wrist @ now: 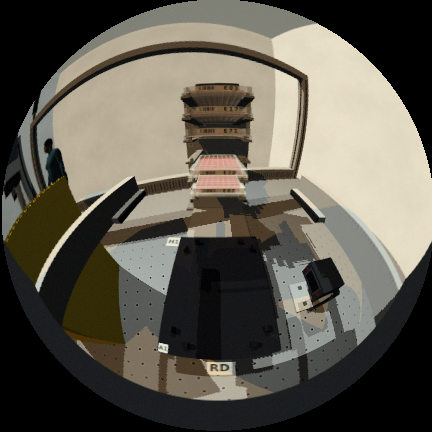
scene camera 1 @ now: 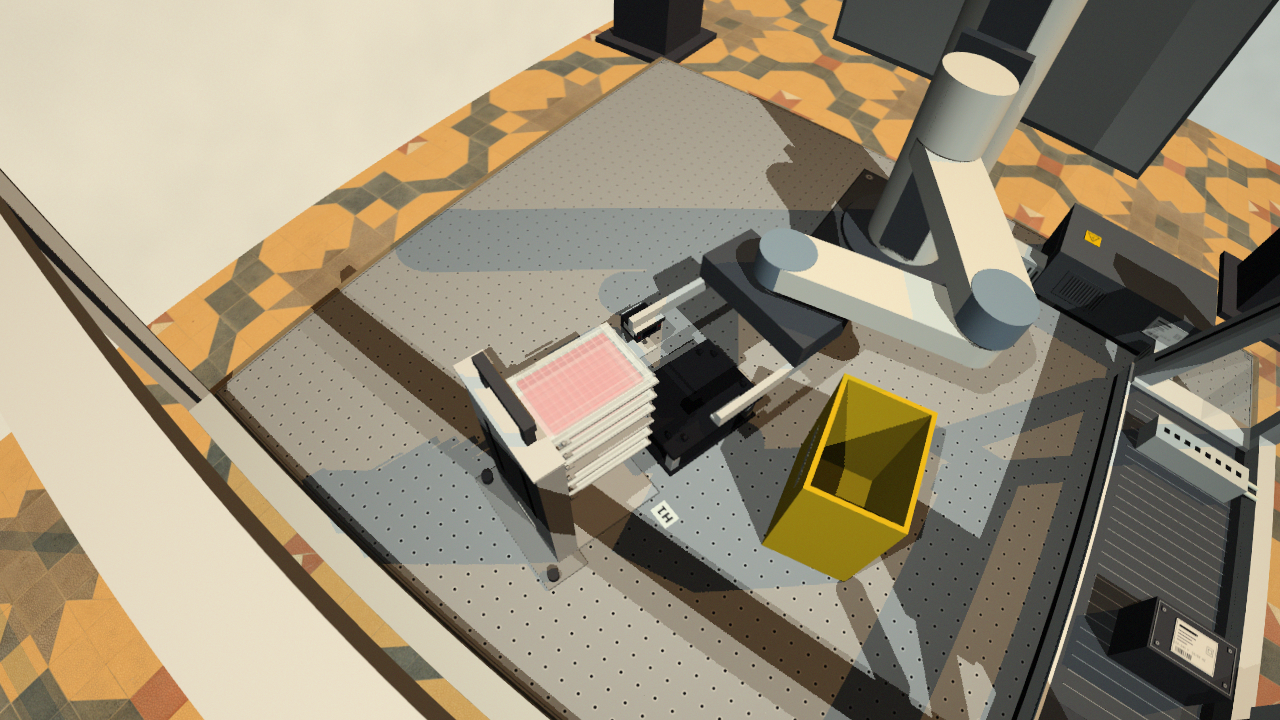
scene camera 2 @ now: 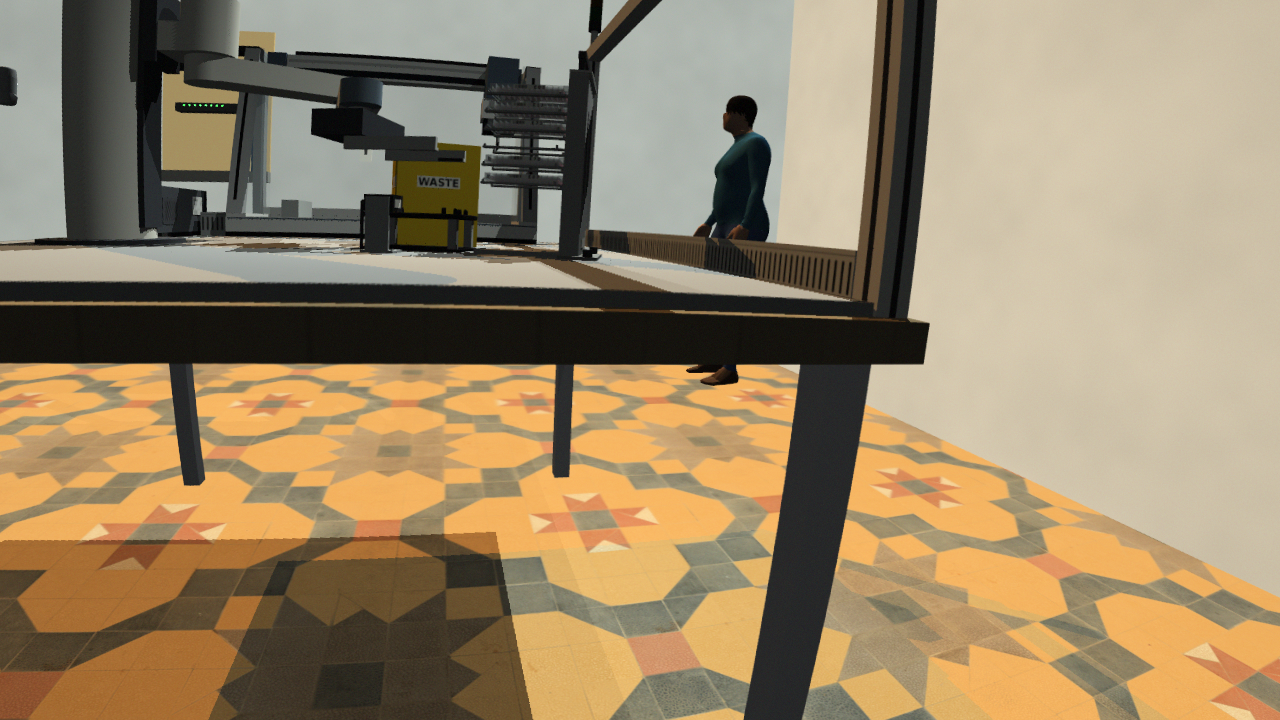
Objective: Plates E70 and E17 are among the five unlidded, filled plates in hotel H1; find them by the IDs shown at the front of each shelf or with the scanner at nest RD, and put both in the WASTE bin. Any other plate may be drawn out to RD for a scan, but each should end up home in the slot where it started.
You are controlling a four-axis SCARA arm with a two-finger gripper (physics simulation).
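Where they show: gripper, fingertip midpoint: [wrist: 217,180] [scene camera 1: 672,370] [scene camera 2: 452,150]; arm's base at its link origin: [scene camera 1: 901,244].
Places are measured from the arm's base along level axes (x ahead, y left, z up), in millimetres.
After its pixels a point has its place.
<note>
Hotel H1 [scene camera 1: 559,519] @(x 841, y -127, z 162 mm) [scene camera 2: 575,161] @(x 804, y -262, z 160 mm) holds several stacked plates; a pink-filled top plate [scene camera 1: 586,380] @(x 740, y -167, z 276 mm) shows in scene camera 1. In the wrist view, front labels read E17 [wrist: 230,109] @(x 680, y -170, z 247 mm) on the second shelf from the top and E71 [wrist: 230,131] @(x 680, y -170, z 219 mm) below it. The top label starts with E0. Two lower pink plates [wrist: 218,162] @(x 726, y -168, z 168 mm) [wrist: 218,182] @(x 708, y -163, z 138 mm) have labels too small to read; no E70 label is readable. My gripper [scene camera 1: 677,369] @(x 621, y -136, z 178 mm) [scene camera 2: 449,149] @(x 621, y -136, z 178 mm) [wrist: 217,180] @(x 621, y -136, z 178 mm) is open and empty, above nest RD [wrist: 235,310] @(x 542, y -131, z 73 mm), facing the hotel. The yellow WASTE bin [scene camera 1: 836,537] @(x 665, y 130, z 134 mm) [scene camera 2: 438,205] @(x 598, y 52, z 92 mm) [wrist: 37,225] stands beside the nest.
A small black scanner box [wrist: 325,280] @(x 520, y -235, z 96 mm) stands right of nest RD in the wrist view, on the side away from the bin. The H1 tag [scene camera 1: 664,514] @(x 718, y -62, z 13 mm) [wrist: 173,241] @(x 717, y -62, z 13 mm) lies by the hotel. A person [scene camera 2: 742,170] [wrist: 52,160] stands beyond the table.
</note>
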